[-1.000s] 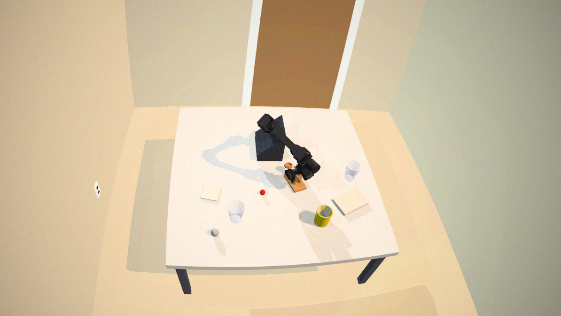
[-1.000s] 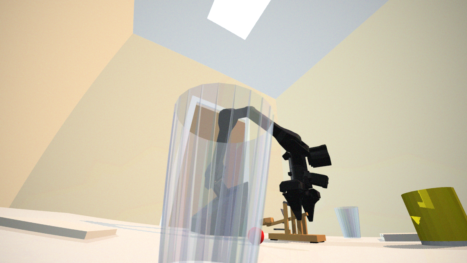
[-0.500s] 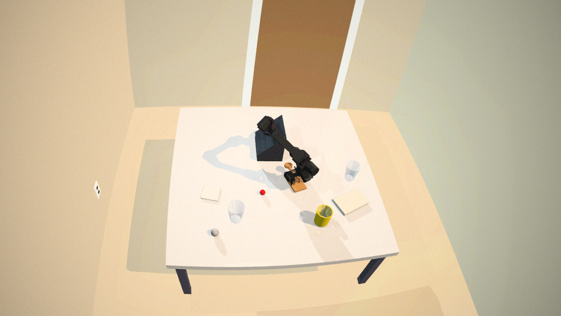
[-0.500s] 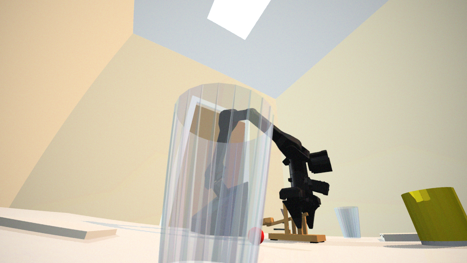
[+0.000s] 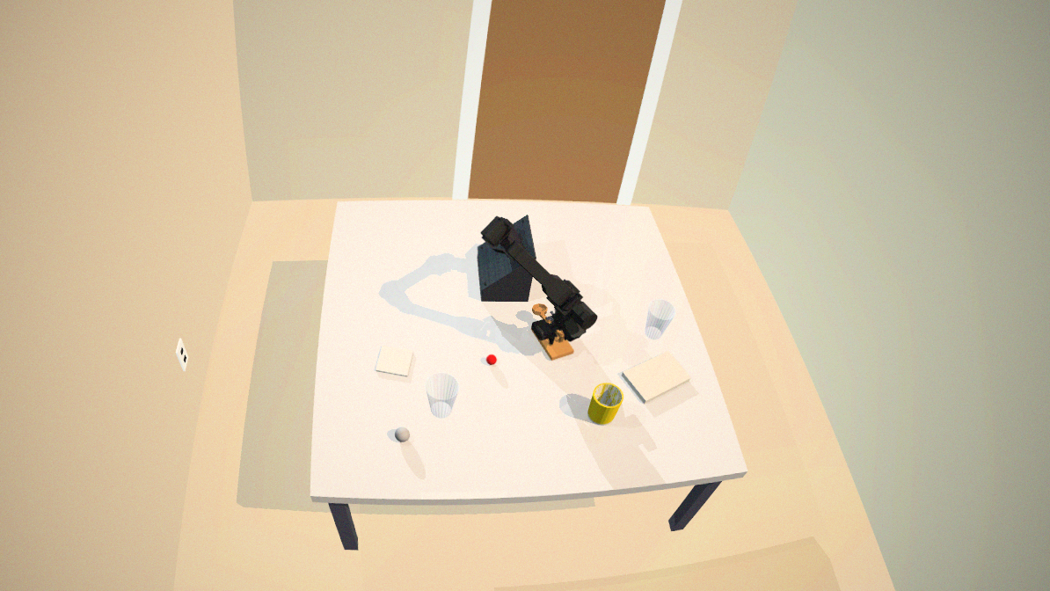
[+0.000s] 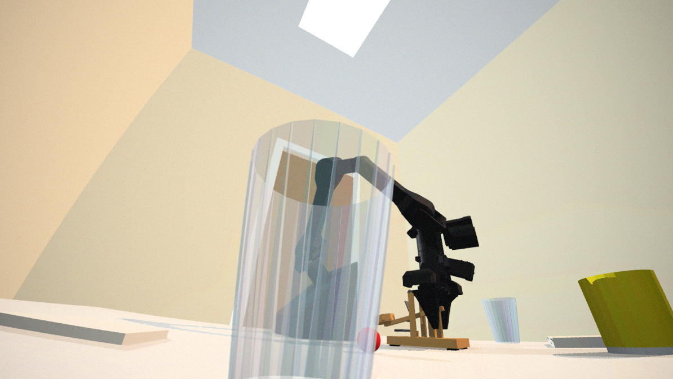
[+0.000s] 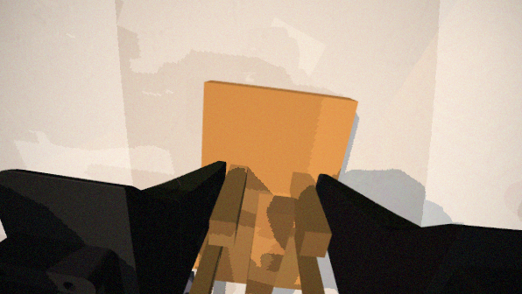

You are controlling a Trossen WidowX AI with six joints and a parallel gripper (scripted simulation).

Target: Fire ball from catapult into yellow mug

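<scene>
My gripper tip is 21 cm to the left of the red ball, 6 cm short of it and 2 cm above it. Round my gripper tip: board 31 cm to the left, 13 cm ahead, 2 cm below; then wooden catapult 6 cm behind, 2 cm to the right, 2 cm above; then yellow mug 26 cm ahead, 10 cm to the left.
</scene>
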